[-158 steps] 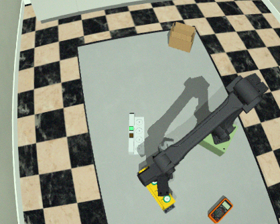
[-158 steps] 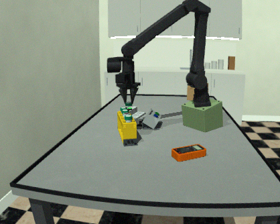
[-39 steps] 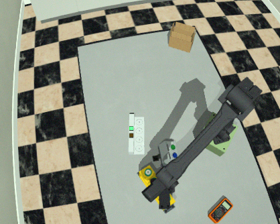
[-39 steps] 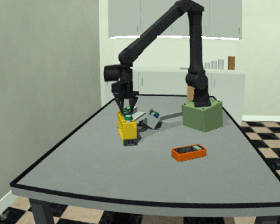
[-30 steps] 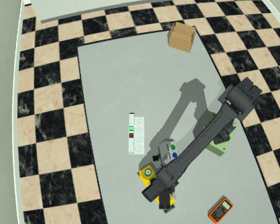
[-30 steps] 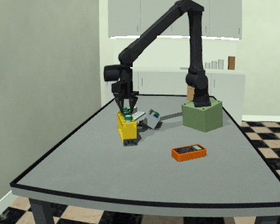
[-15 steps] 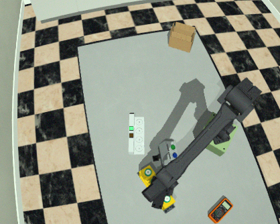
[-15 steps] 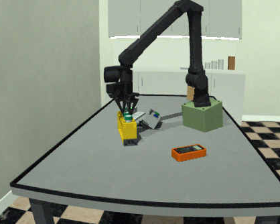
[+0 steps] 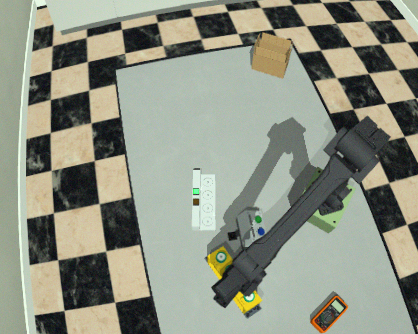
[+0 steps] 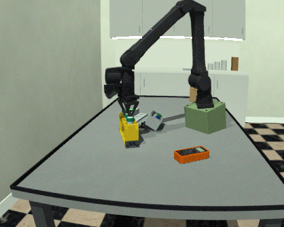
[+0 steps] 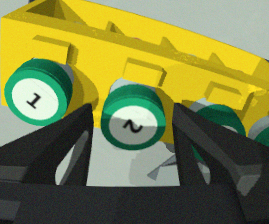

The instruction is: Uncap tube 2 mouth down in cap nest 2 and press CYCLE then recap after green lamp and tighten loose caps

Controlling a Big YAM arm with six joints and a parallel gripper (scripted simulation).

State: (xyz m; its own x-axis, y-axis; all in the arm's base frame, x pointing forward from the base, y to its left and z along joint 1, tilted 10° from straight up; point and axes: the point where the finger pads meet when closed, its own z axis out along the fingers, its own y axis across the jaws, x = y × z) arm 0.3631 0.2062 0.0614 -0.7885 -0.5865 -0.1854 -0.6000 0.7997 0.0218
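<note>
The cap is right at my hand. Also, from my hand: grey key housing (10 cm behind, 19 cm to the right, 7 cm below); green READY key (12 cm behind, 21 cm to the right, 5 cm below); blue cycle key (12 cm behind, 17 cm to the right, 5 cm below).
</note>
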